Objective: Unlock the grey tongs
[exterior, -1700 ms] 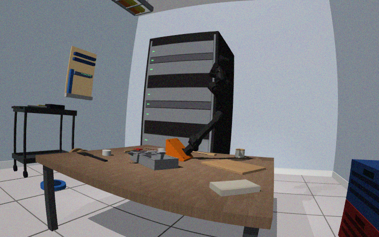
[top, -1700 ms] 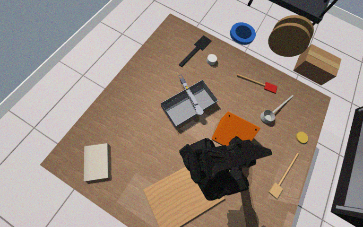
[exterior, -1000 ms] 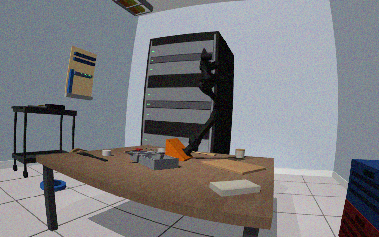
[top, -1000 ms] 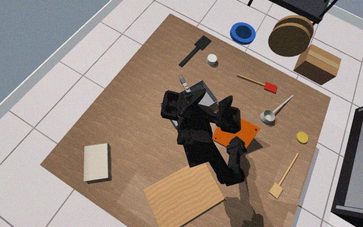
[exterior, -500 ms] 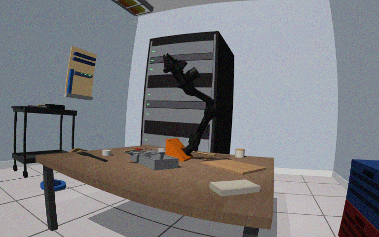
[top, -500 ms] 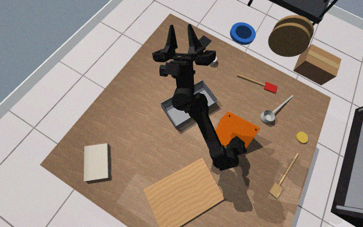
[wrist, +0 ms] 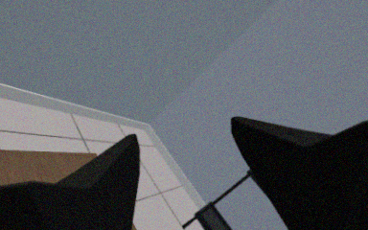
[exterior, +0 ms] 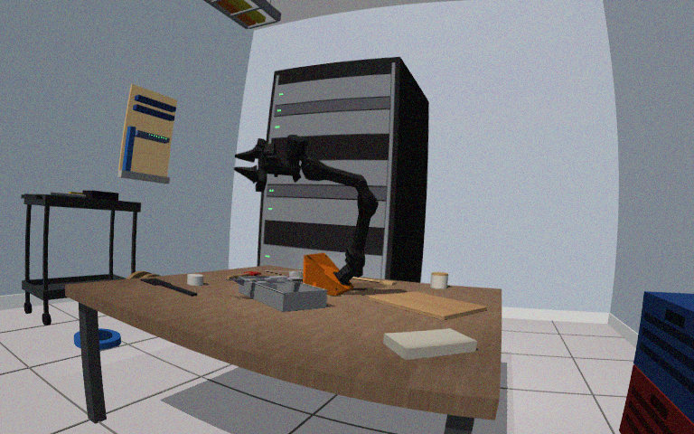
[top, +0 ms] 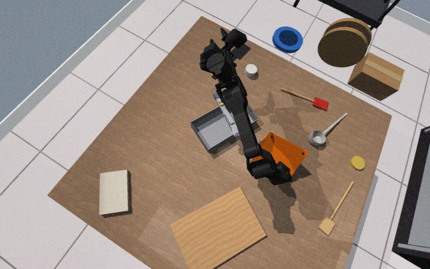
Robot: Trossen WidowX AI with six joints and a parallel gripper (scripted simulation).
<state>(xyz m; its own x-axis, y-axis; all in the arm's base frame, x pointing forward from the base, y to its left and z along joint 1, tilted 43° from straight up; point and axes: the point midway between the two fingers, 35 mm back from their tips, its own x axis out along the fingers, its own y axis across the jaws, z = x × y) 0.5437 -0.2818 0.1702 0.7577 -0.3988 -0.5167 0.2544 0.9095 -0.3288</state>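
My gripper tip is now 9 cm past the yellow lock piece, 3 cm to the right of it and 37 cm above it. The rest, counted from my gripper tip: black spatula: 5 cm ahead, 29 cm to the right, 44 cm below; grey roasting tin: 16 cm behind, 9 cm to the left, 41 cm below; red spatula: 45 cm behind, 34 cm to the right, 43 cm below.
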